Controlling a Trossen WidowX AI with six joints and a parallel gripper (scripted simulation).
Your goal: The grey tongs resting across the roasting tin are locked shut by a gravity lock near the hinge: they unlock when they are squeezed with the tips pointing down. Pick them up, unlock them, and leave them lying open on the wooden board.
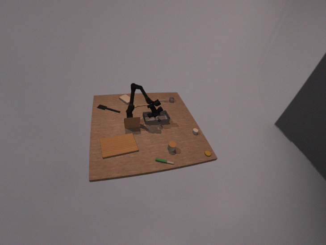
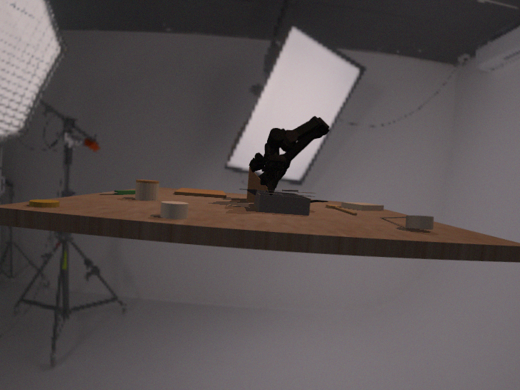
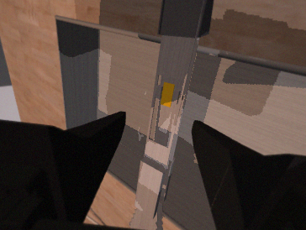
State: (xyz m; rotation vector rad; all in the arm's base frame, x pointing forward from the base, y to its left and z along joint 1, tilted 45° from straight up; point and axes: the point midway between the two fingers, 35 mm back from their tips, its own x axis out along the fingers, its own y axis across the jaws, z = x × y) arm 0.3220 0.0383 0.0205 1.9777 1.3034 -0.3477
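Right now the yellow lock piece is 2 cm to the right of my gripper tip. Round my gripper tip: pale slab: 35 cm behind, 45 cm to the left, 5 cm below; then grey roasting tin: 1 cm behind, 3 cm to the left, 4 cm below; then cork-topped jar: 6 cm ahead, 44 cm to the right, 3 cm below.
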